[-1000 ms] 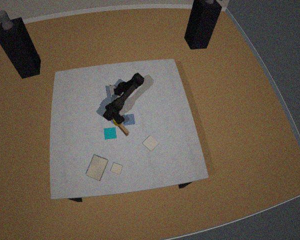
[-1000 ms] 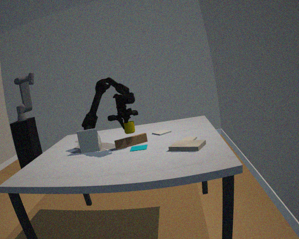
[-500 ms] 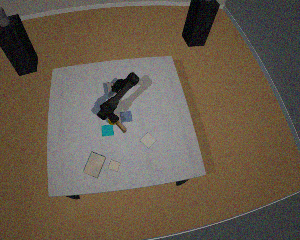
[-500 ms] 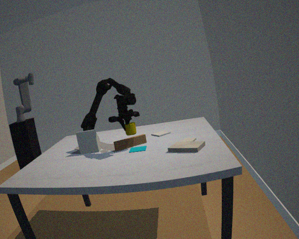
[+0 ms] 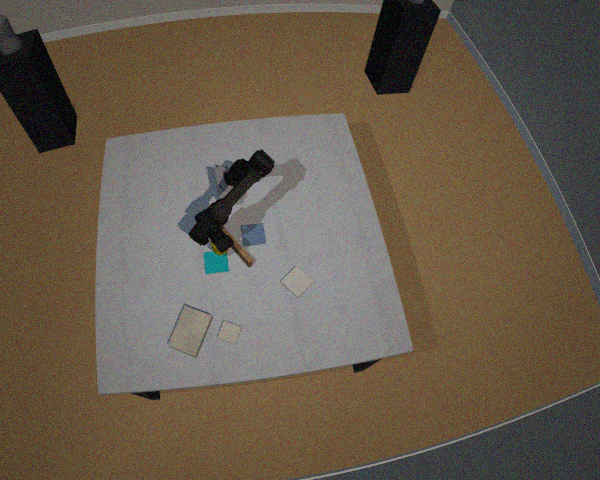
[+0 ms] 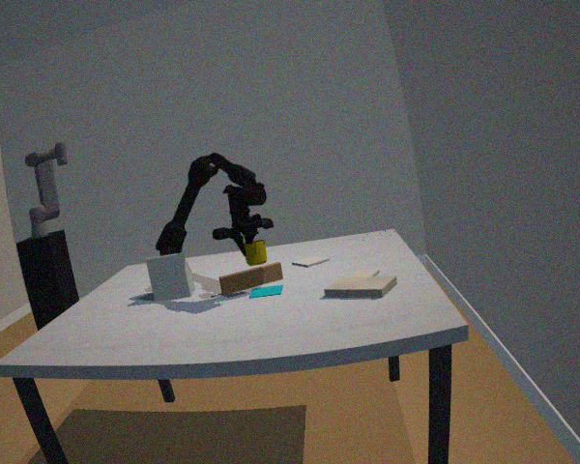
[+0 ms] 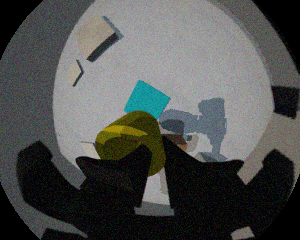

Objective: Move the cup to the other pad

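The teal pad lies 130 mm below my gripper tip, 40 mm ahead of it and 20 mm to the right of it. From my gripper tip the other things lie so: blue pad: 160 mm to the left, 130 mm below, 50 mm behind; wooden bar: 100 mm below, 70 mm to the left; yellow cup: 20 mm ahead, 10 mm to the left.
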